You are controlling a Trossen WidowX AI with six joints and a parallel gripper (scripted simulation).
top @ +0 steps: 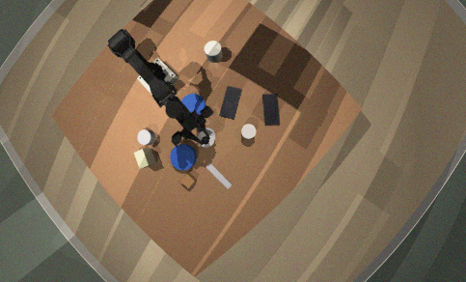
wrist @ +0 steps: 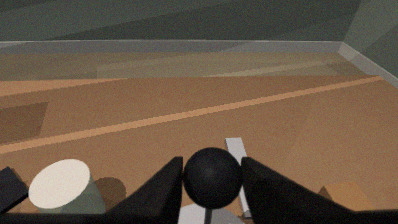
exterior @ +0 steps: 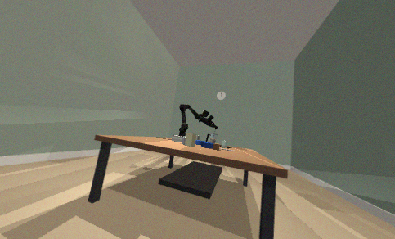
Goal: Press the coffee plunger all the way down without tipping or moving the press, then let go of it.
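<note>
The coffee press is 40 mm behind my gripper tip, 10 mm to the left of it and 100 mm below it. Also, from my gripper tip: grey cup 280 mm behind, 160 mm to the right, 180 mm below; beige block 230 mm behind, 240 mm to the right, 160 mm below; brown cube 10 mm ahead, 210 mm to the right, 190 mm below.
</note>
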